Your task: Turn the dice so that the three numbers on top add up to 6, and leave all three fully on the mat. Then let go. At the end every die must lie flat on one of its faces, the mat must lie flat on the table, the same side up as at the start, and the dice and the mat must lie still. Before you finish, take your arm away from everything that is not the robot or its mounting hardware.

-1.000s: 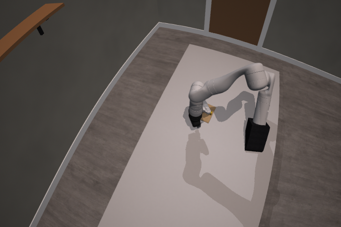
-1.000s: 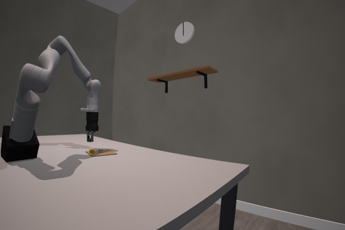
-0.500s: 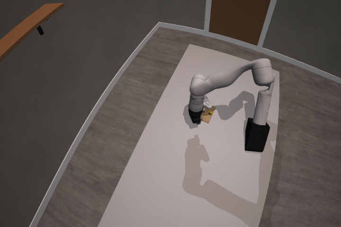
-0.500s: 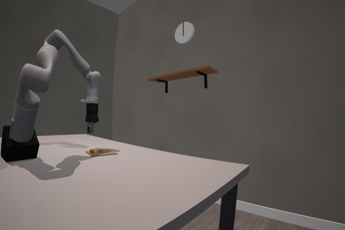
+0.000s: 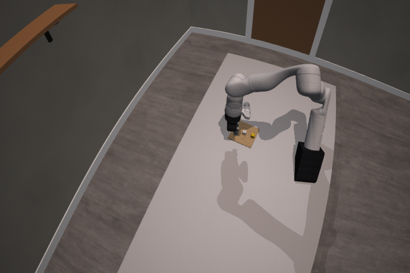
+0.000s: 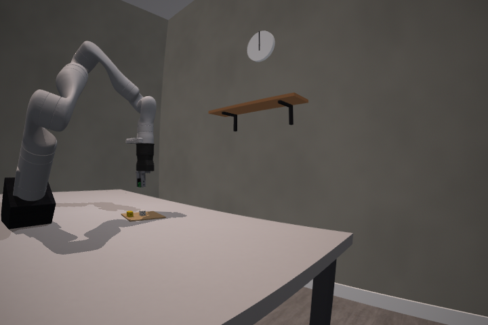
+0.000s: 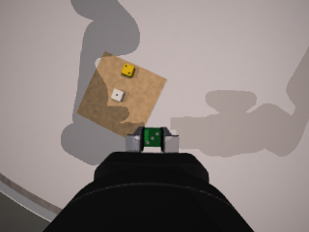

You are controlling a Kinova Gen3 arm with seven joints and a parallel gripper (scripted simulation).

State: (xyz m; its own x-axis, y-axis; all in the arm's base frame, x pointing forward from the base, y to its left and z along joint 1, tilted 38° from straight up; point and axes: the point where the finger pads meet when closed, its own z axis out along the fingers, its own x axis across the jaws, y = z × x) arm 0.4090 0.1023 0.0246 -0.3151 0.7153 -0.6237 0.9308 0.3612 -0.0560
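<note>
My hand is 11 cm above the white die, 8 cm to the left of it and 3 cm past it. From my hand the other things lie so: green die: 1 cm below; yellow die: 11 cm below, 8 cm to the right, 8 cm behind; tan mat: 12 cm below, 8 cm to the right, 3 cm behind.
</note>
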